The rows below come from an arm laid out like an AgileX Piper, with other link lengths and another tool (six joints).
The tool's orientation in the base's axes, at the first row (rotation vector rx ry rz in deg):
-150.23 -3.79 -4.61
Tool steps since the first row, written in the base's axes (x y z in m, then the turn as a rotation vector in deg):
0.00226 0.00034 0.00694 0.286 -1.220 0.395
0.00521 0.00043 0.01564 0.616 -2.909 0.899
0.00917 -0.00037 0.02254 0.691 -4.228 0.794
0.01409 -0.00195 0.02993 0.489 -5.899 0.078
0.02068 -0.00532 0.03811 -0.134 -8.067 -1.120
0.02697 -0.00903 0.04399 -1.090 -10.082 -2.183
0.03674 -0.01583 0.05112 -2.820 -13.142 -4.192
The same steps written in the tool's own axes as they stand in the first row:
0.00275 -0.00358 -0.00575 0.274 0.882 -0.935
0.00630 -0.00776 -0.01312 0.584 2.120 -2.194
0.01070 -0.01022 -0.01932 0.609 3.321 -2.754
0.01607 -0.01218 -0.02629 0.305 5.112 -2.970
0.02311 -0.01288 -0.03476 -0.469 7.545 -3.034
0.02967 -0.01217 -0.04142 -1.561 9.758 -3.154
0.03969 -0.00917 -0.05054 -3.523 13.296 -3.006

